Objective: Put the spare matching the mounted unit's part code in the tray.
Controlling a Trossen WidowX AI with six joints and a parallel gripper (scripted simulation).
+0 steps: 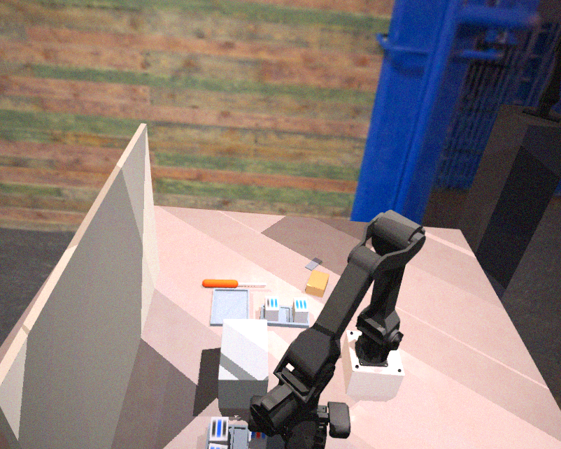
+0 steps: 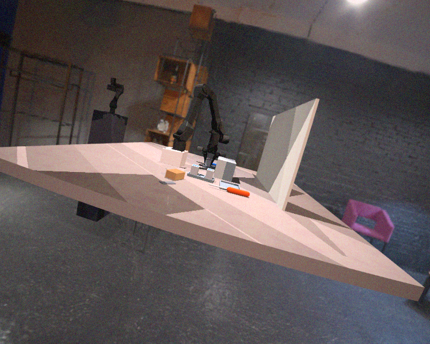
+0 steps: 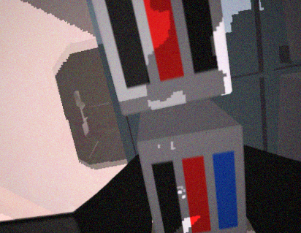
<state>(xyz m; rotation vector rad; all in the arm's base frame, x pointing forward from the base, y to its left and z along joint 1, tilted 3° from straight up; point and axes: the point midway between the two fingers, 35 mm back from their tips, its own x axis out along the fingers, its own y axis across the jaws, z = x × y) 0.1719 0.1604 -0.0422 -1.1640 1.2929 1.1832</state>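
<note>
Right now the tray is 36 cm to the right of my gripper tip, 15 cm ahead of it and 1 cm below it. Round my gripper tip: tan block 46 cm to the right, 9 cm behind; mounted unit 15 cm to the right, 11 cm ahead, 3 cm above; grey wall panel 36 cm ahead, 21 cm above, 15 cm to the right.
</note>
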